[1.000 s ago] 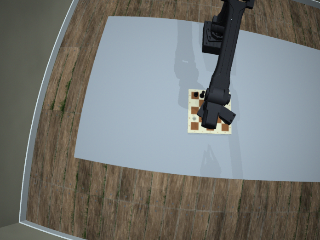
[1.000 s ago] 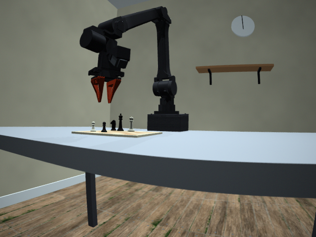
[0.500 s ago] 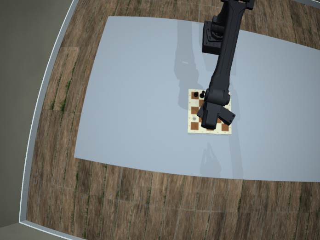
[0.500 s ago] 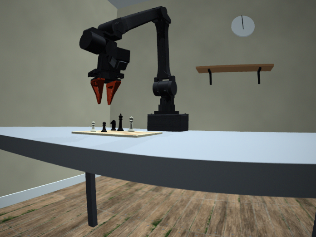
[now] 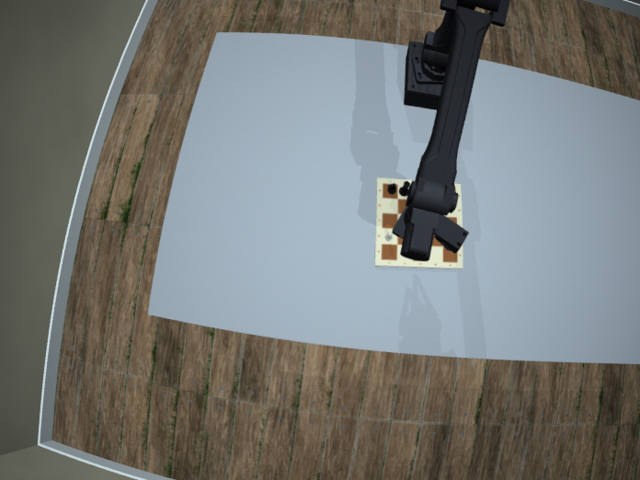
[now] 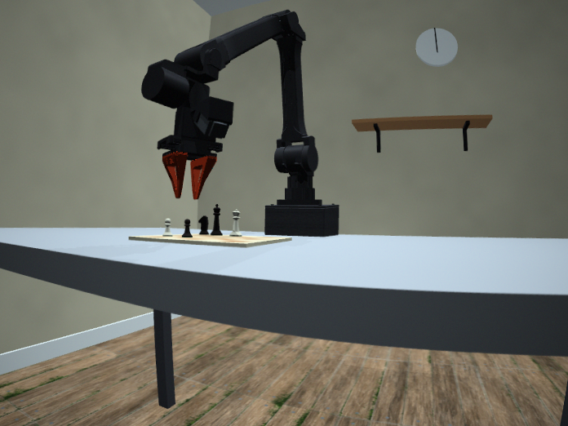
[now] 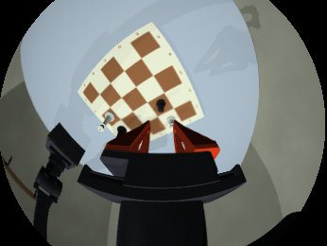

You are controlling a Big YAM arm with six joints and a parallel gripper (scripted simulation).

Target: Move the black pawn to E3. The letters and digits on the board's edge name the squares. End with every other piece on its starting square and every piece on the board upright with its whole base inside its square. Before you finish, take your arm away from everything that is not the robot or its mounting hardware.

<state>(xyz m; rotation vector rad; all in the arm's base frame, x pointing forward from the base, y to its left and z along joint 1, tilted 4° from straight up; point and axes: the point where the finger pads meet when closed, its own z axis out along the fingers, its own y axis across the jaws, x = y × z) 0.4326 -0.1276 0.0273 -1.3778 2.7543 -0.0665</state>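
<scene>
Now: hand 60 mm above the black pawn. Round my hand: white pawn 60 mm below, 40 mm to the right, 10 mm behind; then tall white piece 110 mm behind, 50 mm to the left, 50 mm below; then chessboard 80 mm below, 40 mm to the left, 40 mm behind.
</scene>
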